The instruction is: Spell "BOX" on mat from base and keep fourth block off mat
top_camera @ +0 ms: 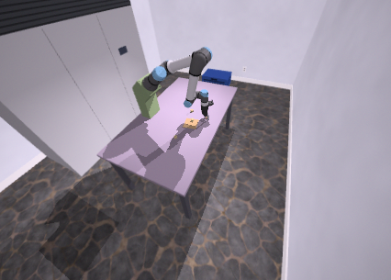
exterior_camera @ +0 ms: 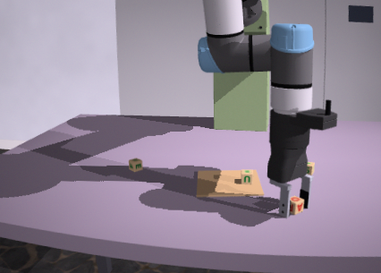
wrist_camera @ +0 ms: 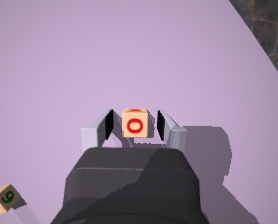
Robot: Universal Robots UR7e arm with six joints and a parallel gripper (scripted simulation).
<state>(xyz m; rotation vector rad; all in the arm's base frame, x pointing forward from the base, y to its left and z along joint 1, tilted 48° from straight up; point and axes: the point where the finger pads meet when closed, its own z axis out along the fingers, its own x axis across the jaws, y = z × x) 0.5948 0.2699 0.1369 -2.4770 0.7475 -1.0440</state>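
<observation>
Now: the mat 8 cm behind my hand, 17 cm to the right of it and 2 cm below it.
</observation>
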